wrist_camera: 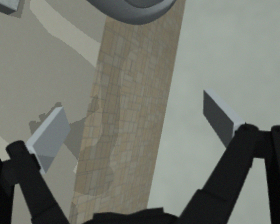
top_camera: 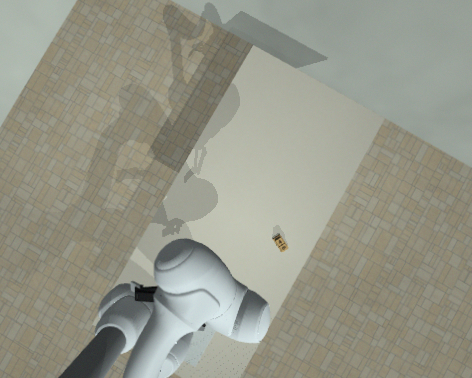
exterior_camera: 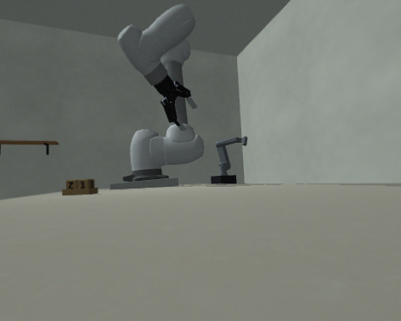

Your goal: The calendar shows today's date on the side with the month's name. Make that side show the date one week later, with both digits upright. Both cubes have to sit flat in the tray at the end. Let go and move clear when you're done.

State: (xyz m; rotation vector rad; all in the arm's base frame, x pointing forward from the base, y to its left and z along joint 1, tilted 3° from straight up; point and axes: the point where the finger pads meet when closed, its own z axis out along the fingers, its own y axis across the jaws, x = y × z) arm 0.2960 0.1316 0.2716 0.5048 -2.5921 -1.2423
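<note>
Right now the wooden cube is 47 cm to the right of my hand, 29 cm below it and 21 cm ahead of it. From my hand the other things lie so: tray 46 cm to the right, 31 cm below, 22 cm ahead.
</note>
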